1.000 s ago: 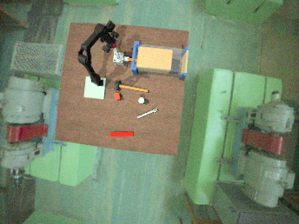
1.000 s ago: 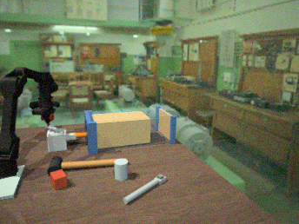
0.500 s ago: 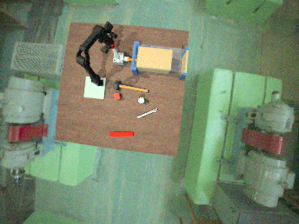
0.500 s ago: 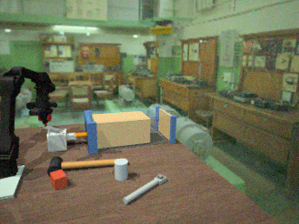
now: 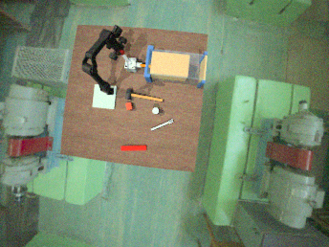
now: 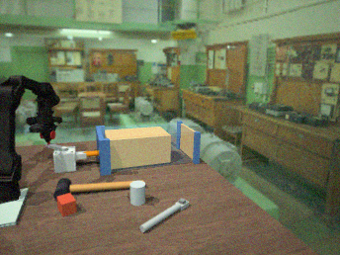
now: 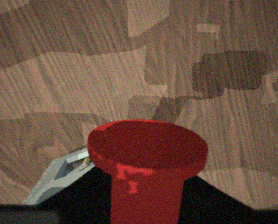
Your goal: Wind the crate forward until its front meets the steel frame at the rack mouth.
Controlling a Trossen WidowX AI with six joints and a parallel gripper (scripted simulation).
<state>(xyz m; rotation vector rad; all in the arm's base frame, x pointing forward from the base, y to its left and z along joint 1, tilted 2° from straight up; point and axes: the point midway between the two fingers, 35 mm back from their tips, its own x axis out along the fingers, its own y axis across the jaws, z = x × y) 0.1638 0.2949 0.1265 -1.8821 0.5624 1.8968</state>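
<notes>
My gripper tip is 2 cm short of the winch handle, 3 cm to the left of it and 1 cm above it. Round my gripper tip: red knob (2 cm above); then winch (4 cm ahead, 8 cm to the right, 8 cm below); then blue steel frame (22 cm ahead, 11 cm to the right, 1 cm below).
</notes>
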